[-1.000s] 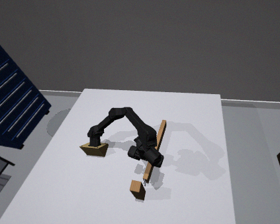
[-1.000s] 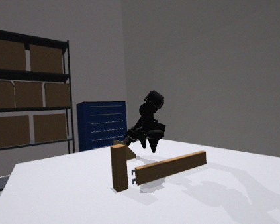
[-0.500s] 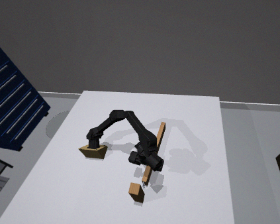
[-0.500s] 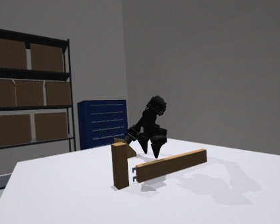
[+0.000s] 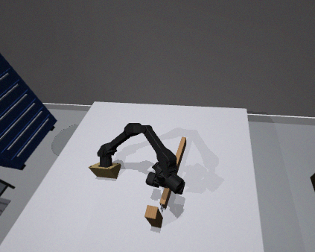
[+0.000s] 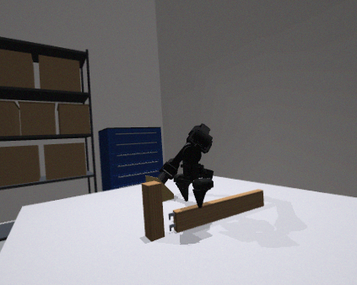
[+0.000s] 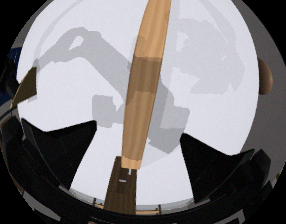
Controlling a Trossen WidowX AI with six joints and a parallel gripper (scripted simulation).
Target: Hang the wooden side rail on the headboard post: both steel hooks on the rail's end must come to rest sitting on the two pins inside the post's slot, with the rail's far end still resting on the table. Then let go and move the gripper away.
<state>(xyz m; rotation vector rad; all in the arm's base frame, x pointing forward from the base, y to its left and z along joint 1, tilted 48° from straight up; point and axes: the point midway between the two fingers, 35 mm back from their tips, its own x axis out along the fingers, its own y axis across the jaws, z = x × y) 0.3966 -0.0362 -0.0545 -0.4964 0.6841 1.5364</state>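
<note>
My gripper tip is now 140 mm to the left of the headboard post and 30 mm past it.
</note>
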